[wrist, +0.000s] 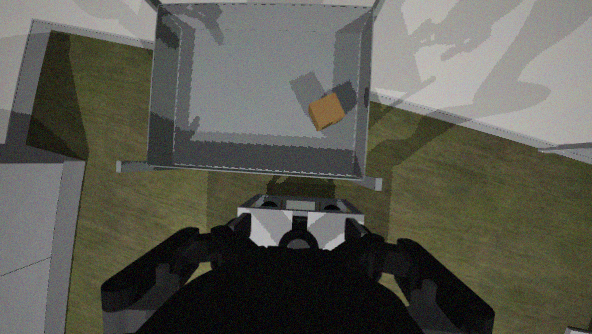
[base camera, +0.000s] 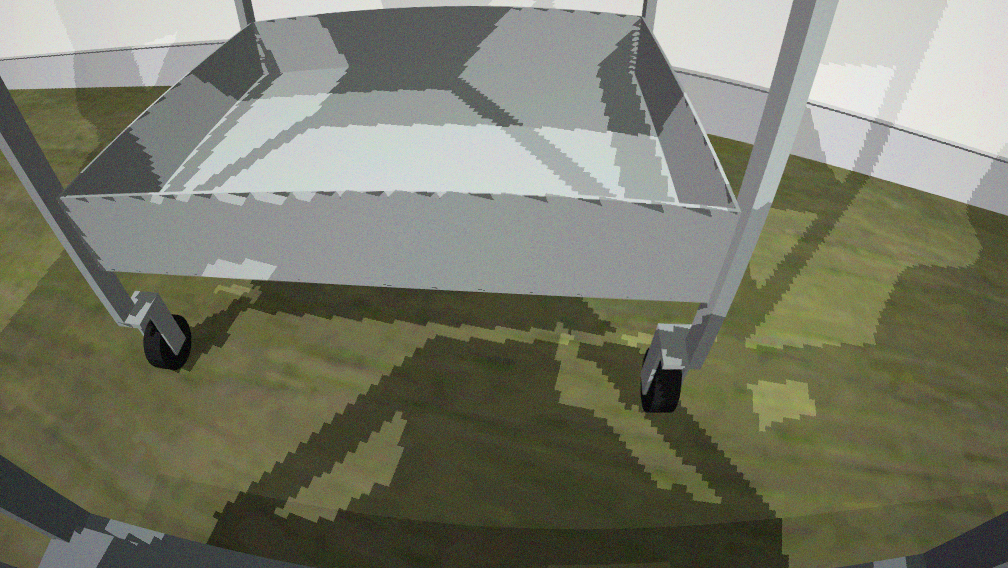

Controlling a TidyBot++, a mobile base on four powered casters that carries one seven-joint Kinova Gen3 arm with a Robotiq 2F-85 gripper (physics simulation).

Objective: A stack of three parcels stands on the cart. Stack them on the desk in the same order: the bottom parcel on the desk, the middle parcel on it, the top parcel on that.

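Places are measured from the arm's base along level axes (x ahead, y left, z up), in centimetres.
Pixels of known places: gripper, fingertip midpoint: (wrist: 297, 225).
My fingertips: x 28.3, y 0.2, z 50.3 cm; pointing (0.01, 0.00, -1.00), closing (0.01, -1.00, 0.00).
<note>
Behind a point stands the place of what it marks.
The grey cart (base camera: 423, 243) {x 31.5, y 4.9, z -23.1 cm} (wrist: 265, 154) {x 35.6, y 8.6, z 26.6 cm} stands right ahead, its lower tray large in the base view and its top tray in the upper middle of the wrist view. An orange parcel (wrist: 326, 110) {x 44.6, y -4.1, z 31.6 cm} shows from above in the right part of the top tray, turned at an angle to the walls. The parcels under it cannot be made out from this angle. My gripper (wrist: 297, 225) {x 28.3, y 0.2, z 50.3 cm} is open and empty, on the near side of the cart, apart from the parcel. I cannot tell whether a pale grey flat surface (wrist: 27, 215) {x -1.5, y 147.5, z -12.3 cm} at the left of the wrist view is the desk.
The cart's wheels (base camera: 167, 342) {x 32.3, y 29.7, z -35.8 cm} (base camera: 661, 388) {x 30.9, y -10.7, z -35.5 cm} stand on the green floor close ahead of my base. My base's front (wrist: 301, 205) shows just short of the cart. White walls (base camera: 917, 105) {x 71.1, y -56.6, z -27.1 cm} (wrist: 500, 60) {x 70.0, y -61.8, z 11.3 cm} rise behind the cart and to its right.
</note>
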